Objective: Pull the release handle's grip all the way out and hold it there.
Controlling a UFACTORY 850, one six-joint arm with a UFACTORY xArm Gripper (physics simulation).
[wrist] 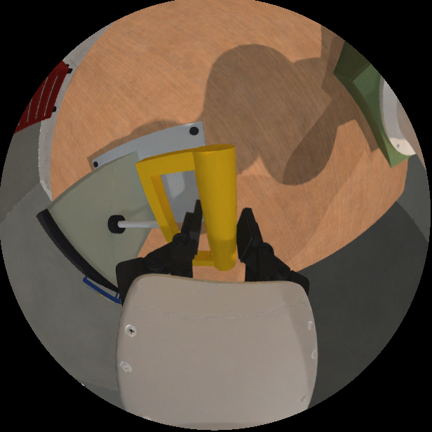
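Note:
The yellow grip (216, 205) is a thick round bar on a yellow frame, standing near the middle of the wrist view. A thin metal rod (140, 224) runs from a black collar on the grey-green housing (95, 205) toward the yellow frame; part of the rod is out of the housing. My gripper (220, 215) is shut on the bar, with one finger on its left inside the frame's opening and the other on its right. The left fingertip hides the rod's far end.
A light grey base plate (172, 137) with dark bolts lies under the housing on the wooden table top (135, 60). A green block-like part (367, 90) with a white piece is at the upper right. A red slatted object (42, 100) is at the upper left.

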